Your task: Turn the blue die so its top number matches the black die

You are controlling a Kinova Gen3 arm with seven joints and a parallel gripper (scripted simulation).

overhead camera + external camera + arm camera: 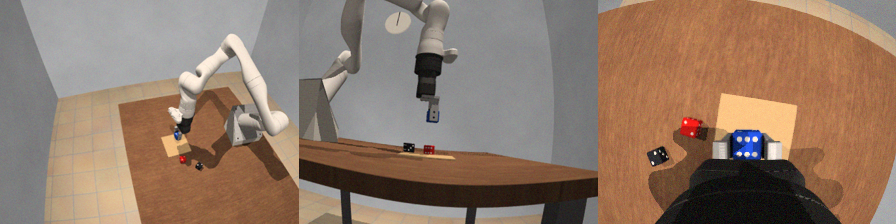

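My hand is 110 mm above the tan mat, 20 mm to the left of it and 10 mm past it. Round my hand: red die 100 mm to the left, 100 mm below, 10 mm behind; then black die 160 mm to the left, 100 mm below, 80 mm behind; then blue die right at my hand.
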